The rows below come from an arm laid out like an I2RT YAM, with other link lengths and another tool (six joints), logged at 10 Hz.
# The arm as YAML. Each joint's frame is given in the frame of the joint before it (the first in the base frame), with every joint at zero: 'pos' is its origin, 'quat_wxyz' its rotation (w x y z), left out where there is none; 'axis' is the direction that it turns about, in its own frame. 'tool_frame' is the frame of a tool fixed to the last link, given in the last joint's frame.
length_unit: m
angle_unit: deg
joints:
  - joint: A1
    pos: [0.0, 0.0, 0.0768]
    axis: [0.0, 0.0, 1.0]
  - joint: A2
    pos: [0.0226, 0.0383, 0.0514]
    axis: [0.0, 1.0, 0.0]
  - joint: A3
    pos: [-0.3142, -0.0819, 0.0]
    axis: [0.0, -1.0, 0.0]
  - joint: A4
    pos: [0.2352, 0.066, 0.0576]
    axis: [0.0, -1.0, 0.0]
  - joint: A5
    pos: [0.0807, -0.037, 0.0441]
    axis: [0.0, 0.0, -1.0]
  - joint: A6
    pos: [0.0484, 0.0, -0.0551]
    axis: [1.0, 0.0, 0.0]
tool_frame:
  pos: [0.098, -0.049, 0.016]
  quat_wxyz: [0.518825, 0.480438, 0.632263, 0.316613]
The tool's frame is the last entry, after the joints.
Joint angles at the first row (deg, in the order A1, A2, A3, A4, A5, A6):
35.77, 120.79, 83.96, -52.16, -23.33, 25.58
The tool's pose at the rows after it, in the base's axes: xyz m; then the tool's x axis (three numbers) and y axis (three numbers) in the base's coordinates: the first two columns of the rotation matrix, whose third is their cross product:
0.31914 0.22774 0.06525 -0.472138 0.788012 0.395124 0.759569 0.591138 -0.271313
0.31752 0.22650 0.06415 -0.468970 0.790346 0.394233 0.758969 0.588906 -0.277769
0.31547 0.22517 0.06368 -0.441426 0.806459 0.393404 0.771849 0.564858 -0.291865
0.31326 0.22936 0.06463 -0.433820 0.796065 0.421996 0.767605 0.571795 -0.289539
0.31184 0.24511 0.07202 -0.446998 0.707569 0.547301 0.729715 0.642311 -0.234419
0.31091 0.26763 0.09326 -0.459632 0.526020 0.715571 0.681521 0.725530 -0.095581
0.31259 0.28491 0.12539 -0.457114 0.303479 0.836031 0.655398 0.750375 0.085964
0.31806 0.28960 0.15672 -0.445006 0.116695 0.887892 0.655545 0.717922 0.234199
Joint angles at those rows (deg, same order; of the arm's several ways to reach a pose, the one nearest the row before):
36.05, 120.79, 83.37, -51.44, -23.27, 25.76
36.05, 120.79, 83.07, -51.48, -23.24, 25.85
36.03, 120.79, 82.92, -51.48, -23.27, 27.59
36.01, 120.77, 83.02, -51.46, -25.06, 27.66
34.92, 120.62, 83.79, -51.53, -33.15, 23.70
32.97, 119.63, 84.42, -51.24, -46.17, 17.45
30.52, 118.13, 84.51, -50.30, -60.05, 11.99
27.77, 116.94, 84.51, -49.65, -71.46, 8.25

